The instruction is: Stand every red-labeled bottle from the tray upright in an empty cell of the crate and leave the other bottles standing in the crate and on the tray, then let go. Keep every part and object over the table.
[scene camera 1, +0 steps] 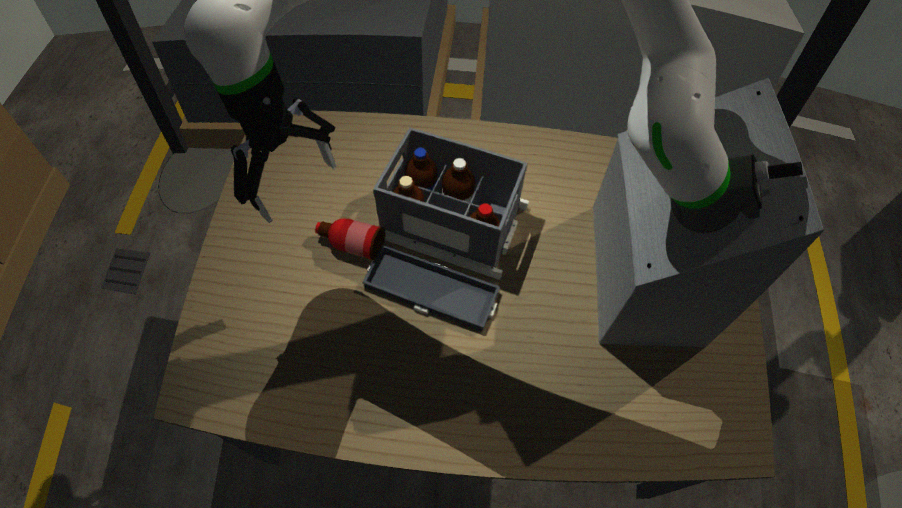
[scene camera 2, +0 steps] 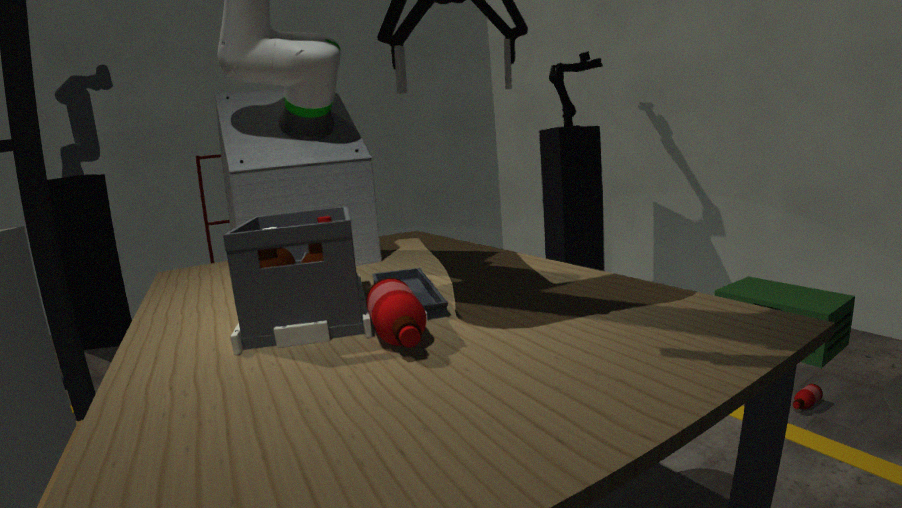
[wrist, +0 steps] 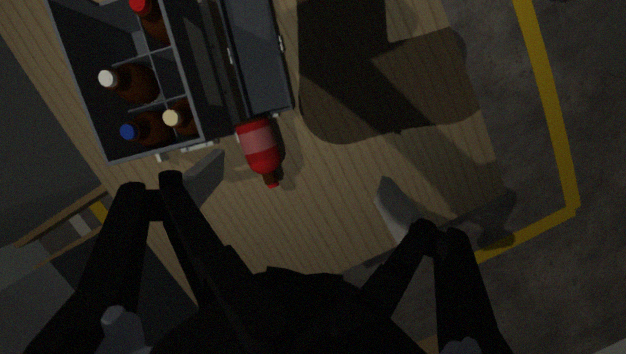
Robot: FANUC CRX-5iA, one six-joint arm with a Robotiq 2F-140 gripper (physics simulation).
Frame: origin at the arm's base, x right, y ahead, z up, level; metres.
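Seen in the pictures: gripper, fingertip midpoint: (scene camera 1: 298,190) (scene camera 2: 454,90) (wrist: 303,177); arm's base, link origin: (scene camera 1: 708,196) (scene camera 2: 306,124).
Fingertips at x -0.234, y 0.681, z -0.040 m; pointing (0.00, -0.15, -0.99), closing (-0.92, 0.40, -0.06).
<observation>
Offsets run from my fingertips to a thing's top centre. "pt": to the spot under its first point. Level surfaces: height alone.
A red-labeled bottle @(dx +0.105, dy +0.002, dz -0.265 m) (scene camera 1: 356,238) (scene camera 2: 394,309) (wrist: 259,145) lies on its side on the table beside the crate's corner and the tray's end. Another red-labeled bottle @(dx -1.445, dy -0.428, dz -1.019 m) (scene camera 2: 809,396) lies on the floor. The grey crate @(dx +0.186, dy -0.208, dz -0.168 m) (scene camera 1: 482,244) (scene camera 2: 296,296) (wrist: 212,122) holds bottles with blue @(dx +0.290, dy -0.102, dz -0.180 m) (scene camera 1: 421,169) (wrist: 150,130), white @(dx +0.293, dy -0.192, dz -0.180 m) (scene camera 1: 458,181) (wrist: 132,82), cream @(dx +0.207, dy -0.104, dz -0.180 m) (scene camera 1: 405,183) (wrist: 172,118) and red @(dx +0.200, dy -0.281, dz -0.180 m) (scene camera 1: 484,210) (wrist: 155,22) caps. The tray @(pt dx +0.066, dy -0.226, dz -0.338 m) (scene camera 1: 435,290) (scene camera 2: 413,289) (wrist: 255,50) is empty. No green bottle shows. My gripper (scene camera 1: 299,191) (scene camera 2: 455,87) (wrist: 303,177) is open and empty, high above the table's left side.
The robot pedestal (scene camera 1: 650,309) (scene camera 2: 302,195) stands at the right of the table @(dz -0.343 m) (scene camera 1: 252,283) (scene camera 2: 252,410) in scene camera 1. A green box (scene camera 2: 785,296) stands beyond the table edge. Pale brackets sit around the crate's base.
</observation>
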